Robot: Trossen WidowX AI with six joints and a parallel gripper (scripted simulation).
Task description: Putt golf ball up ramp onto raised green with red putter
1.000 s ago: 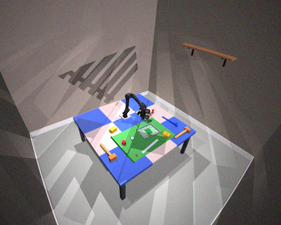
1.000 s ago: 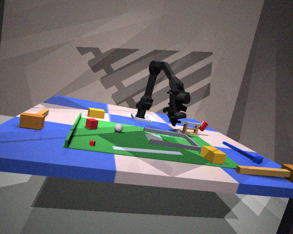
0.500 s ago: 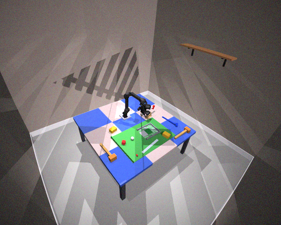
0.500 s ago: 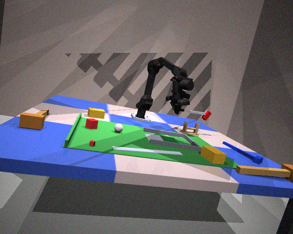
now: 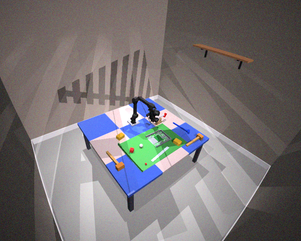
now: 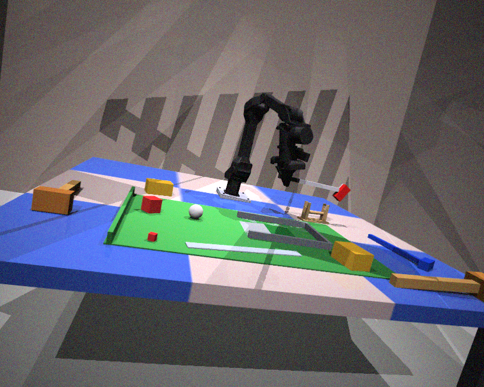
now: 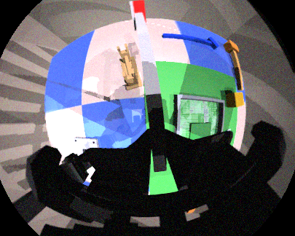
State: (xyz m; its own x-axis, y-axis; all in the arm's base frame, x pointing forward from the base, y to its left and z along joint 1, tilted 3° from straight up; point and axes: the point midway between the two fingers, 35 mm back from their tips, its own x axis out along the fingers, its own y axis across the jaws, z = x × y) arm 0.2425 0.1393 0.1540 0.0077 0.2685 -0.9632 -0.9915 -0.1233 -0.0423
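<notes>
The red putter is 11 cm to the left of my gripper tip, 2 cm behind it and 2 cm above it. Also, from my gripper tip: blue putter 37 cm to the left, 20 cm ahead, 11 cm below; then white golf ball 31 cm to the right, 20 cm ahead, 10 cm below; then low green wall 51 cm to the right, 26 cm ahead, 11 cm below.
</notes>
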